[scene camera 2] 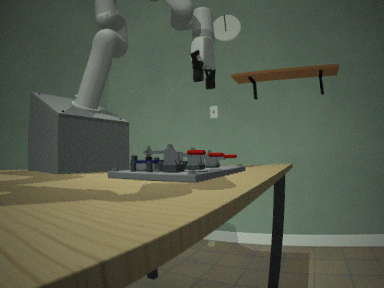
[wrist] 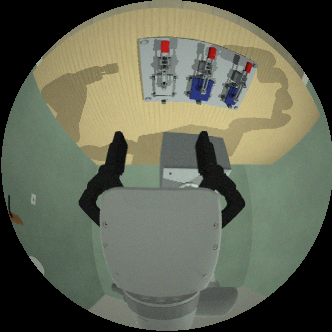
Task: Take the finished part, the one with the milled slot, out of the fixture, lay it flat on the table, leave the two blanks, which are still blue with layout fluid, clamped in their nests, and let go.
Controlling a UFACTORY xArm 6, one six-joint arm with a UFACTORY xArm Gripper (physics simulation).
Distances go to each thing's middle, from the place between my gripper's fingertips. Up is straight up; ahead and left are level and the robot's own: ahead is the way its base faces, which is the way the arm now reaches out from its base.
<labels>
My gripper is now 26 cm above the fixture plate (scene camera 2: 208, 173), 11 cm to the left of it and 1 cm past it.
</labels>
